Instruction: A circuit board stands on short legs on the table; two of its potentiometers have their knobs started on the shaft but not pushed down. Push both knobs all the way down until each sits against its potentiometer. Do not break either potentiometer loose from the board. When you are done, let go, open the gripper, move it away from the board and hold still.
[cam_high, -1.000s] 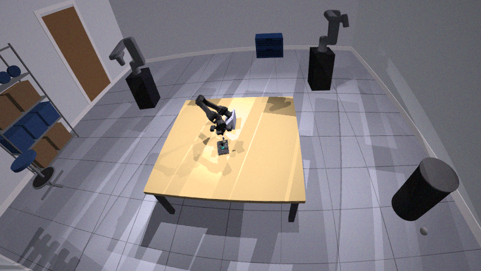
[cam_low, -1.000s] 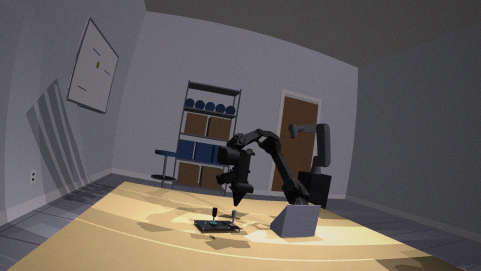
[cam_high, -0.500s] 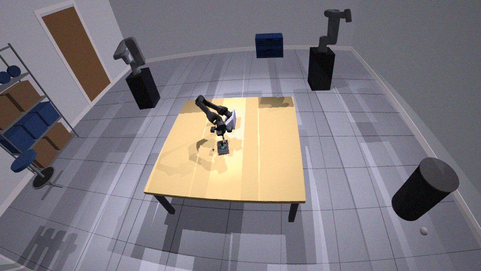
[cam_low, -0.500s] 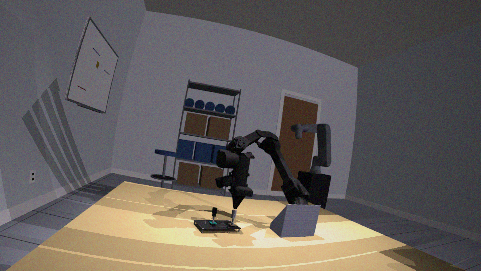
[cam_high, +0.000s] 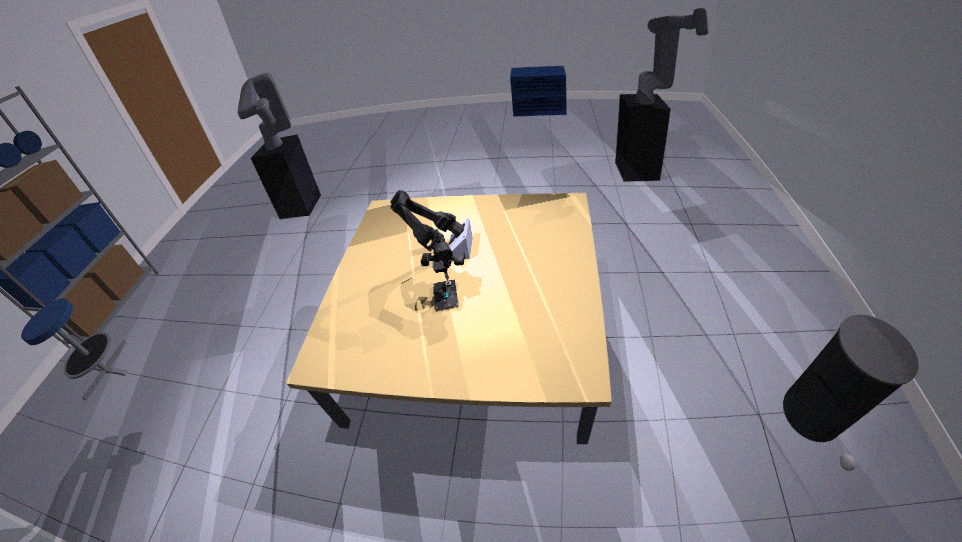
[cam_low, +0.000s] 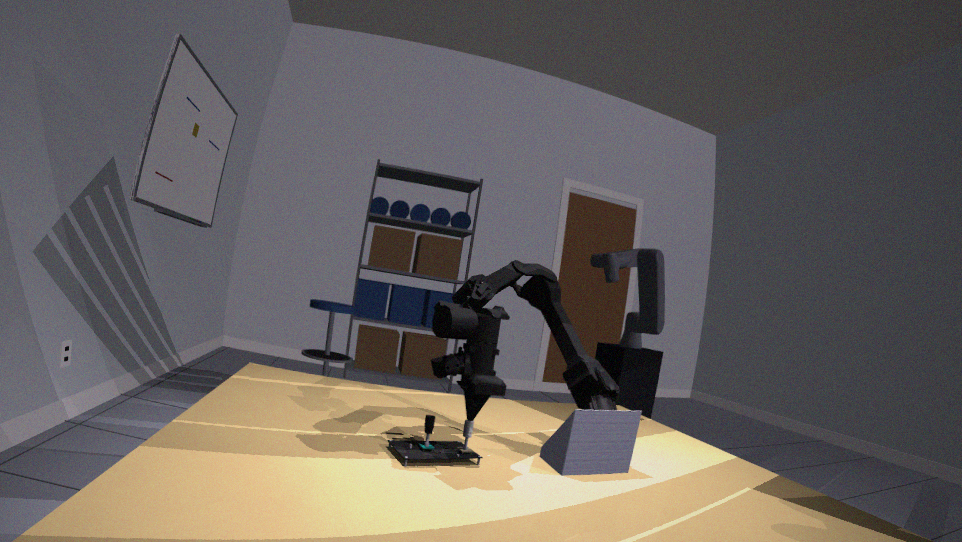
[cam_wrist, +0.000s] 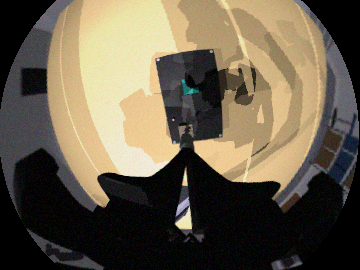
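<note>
Right now my gripper tip is 1 cm above the grey knob. The rest, counted from my gripper tip: black knob: 8 cm ahead, 2 cm below, 1 cm to the right.
</note>
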